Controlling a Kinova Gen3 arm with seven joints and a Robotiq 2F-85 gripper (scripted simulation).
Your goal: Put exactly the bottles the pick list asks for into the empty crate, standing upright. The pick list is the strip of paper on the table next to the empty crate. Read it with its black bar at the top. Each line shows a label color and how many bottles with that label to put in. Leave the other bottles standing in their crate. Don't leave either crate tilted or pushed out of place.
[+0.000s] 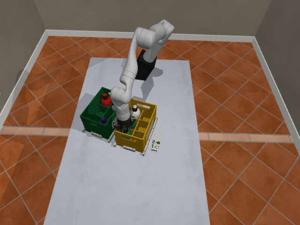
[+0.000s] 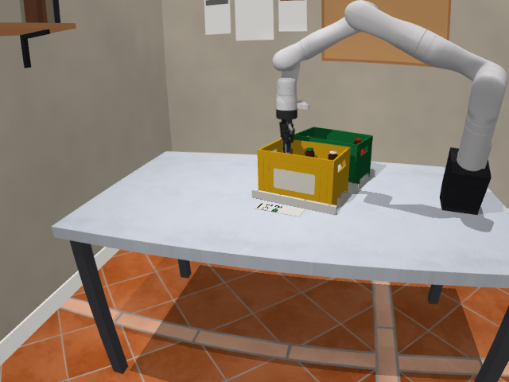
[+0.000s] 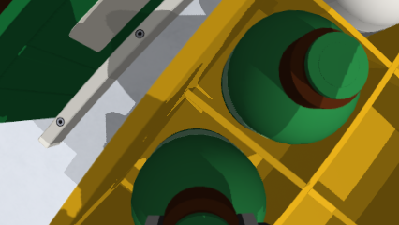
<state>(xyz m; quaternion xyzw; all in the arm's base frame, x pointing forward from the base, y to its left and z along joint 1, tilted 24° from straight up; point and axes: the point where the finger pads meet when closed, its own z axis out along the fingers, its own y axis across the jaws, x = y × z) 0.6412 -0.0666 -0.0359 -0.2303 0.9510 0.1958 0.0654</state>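
Right now my hand is 8 cm past the yellow crate, 7 cm above it and 6 cm to the right of it. From my hand the other things lie so: green crate: 17 cm to the right, 15 cm behind, 7 cm below; blue-label bottle: 15 cm to the right, 7 cm below, 6 cm behind; white-label bottle: 17 cm behind, 7 cm below, 3 cm to the left.
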